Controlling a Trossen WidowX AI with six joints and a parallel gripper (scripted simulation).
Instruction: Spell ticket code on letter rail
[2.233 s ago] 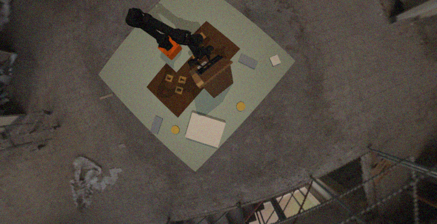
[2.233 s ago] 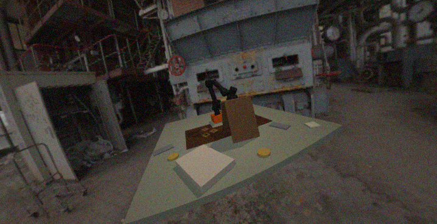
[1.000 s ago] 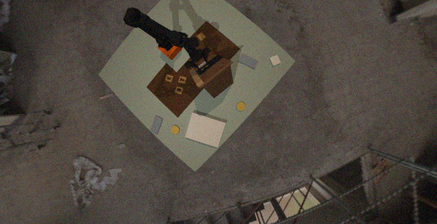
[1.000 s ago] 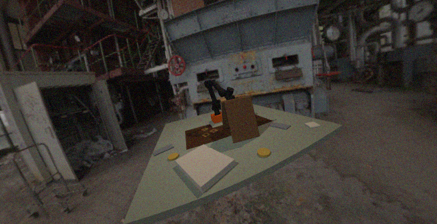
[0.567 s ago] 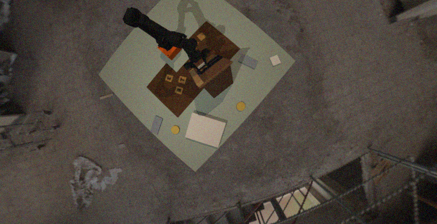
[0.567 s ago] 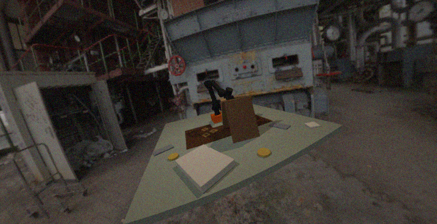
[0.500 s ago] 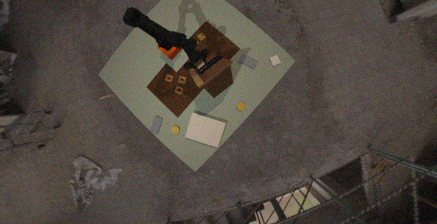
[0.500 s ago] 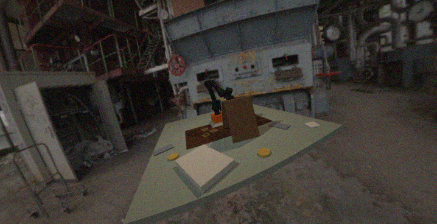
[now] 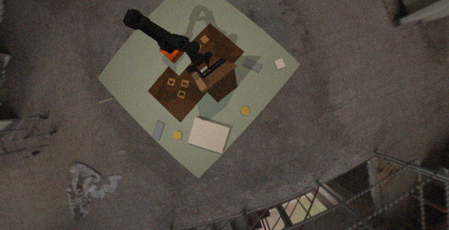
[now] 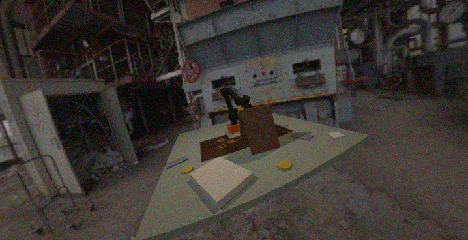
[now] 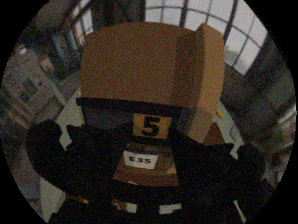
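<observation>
The white ticket lies 50 mm behind my gripper tip, 10 mm to the left of it and 90 mm below it. Round my gripper tip: tan tile: 280 mm behind, 170 mm to the left, 160 mm below; then white slab: 340 mm ahead, 290 mm to the right, 140 mm below; then brown mat: 160 mm behind, 60 mm to the right, 160 mm below.
</observation>
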